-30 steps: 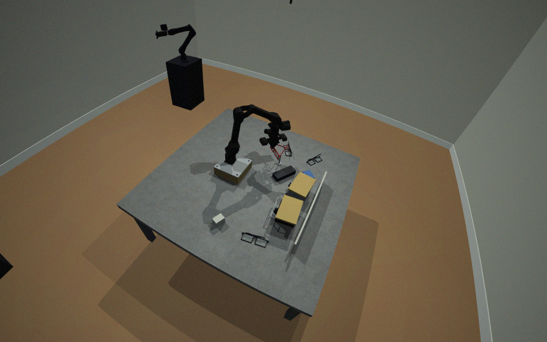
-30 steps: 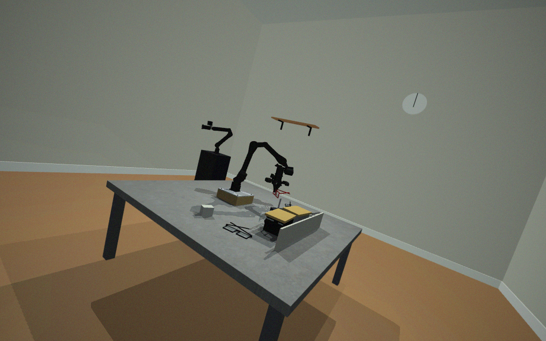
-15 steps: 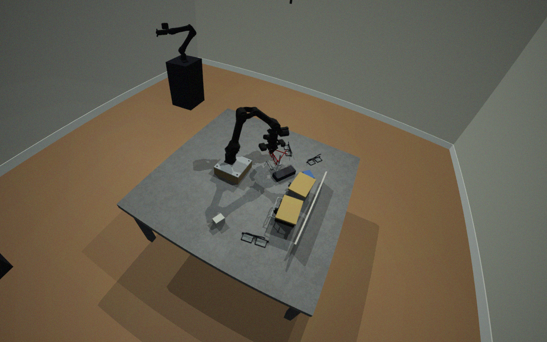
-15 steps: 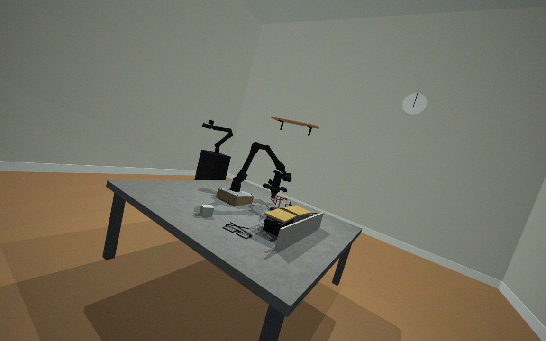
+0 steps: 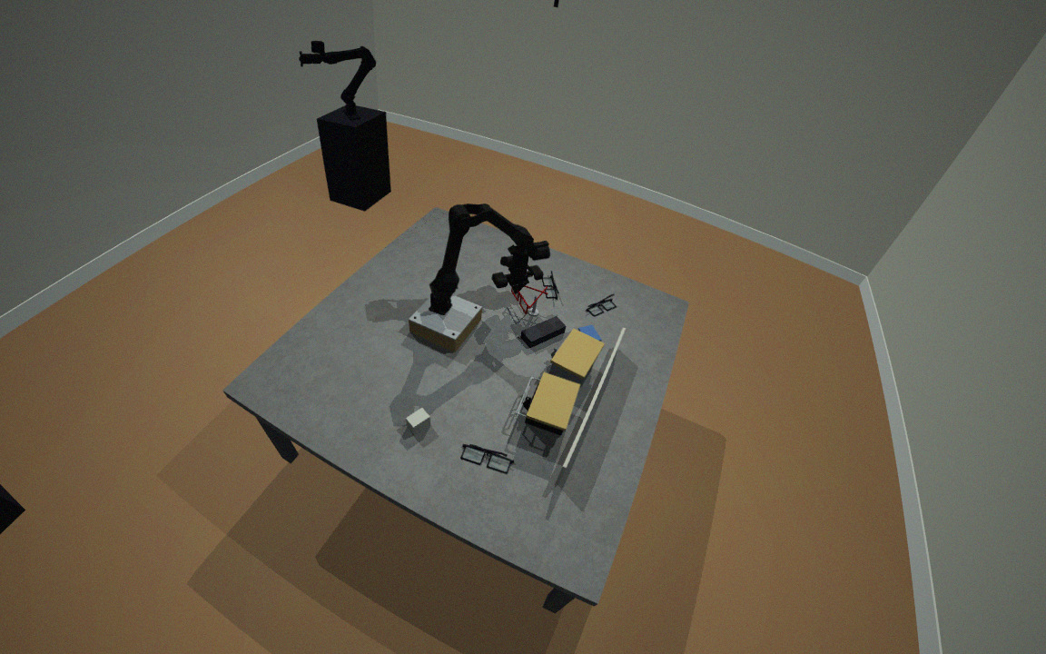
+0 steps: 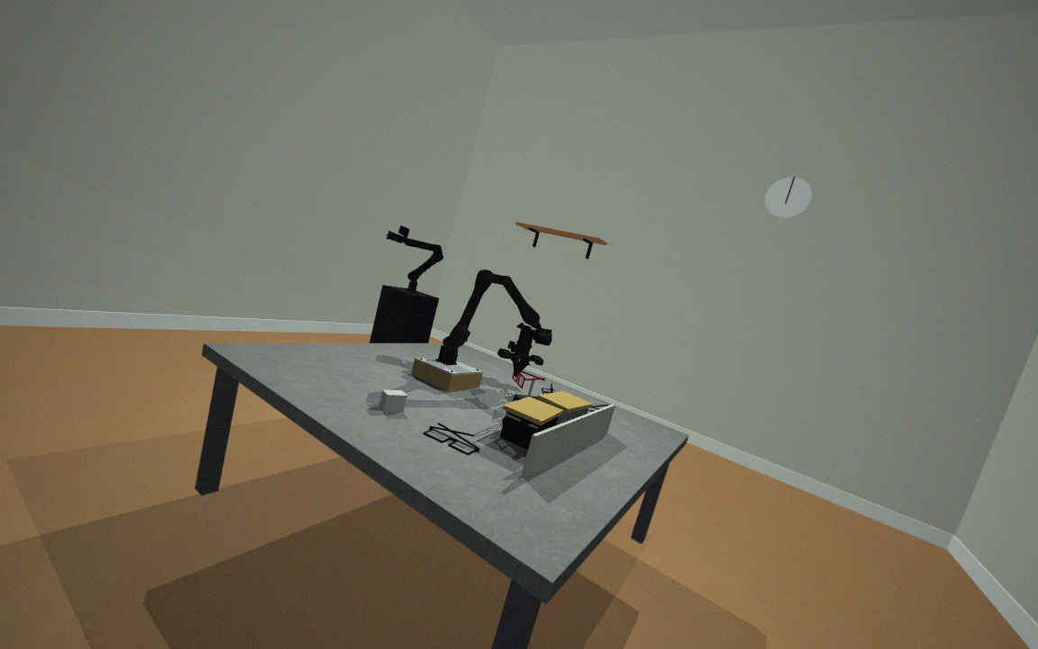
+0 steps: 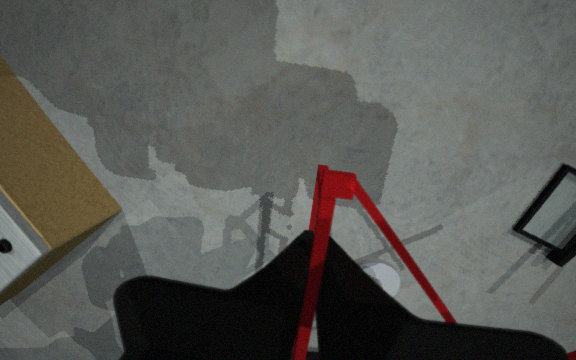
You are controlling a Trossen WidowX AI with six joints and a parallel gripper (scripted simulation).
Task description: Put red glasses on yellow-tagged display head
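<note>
My gripper tip is 8 cm short of the peg stand, 1 cm to the left of it and 4 cm above it. The rest, counted from my gripper tip: white panel (41 cm ahead, 33 cm to the right, 1 cm below); then dark case (16 cm ahead, 10 cm to the right, 4 cm below); then blue tag (32 cm ahead, 1 cm to the right, 6 cm below).
</note>
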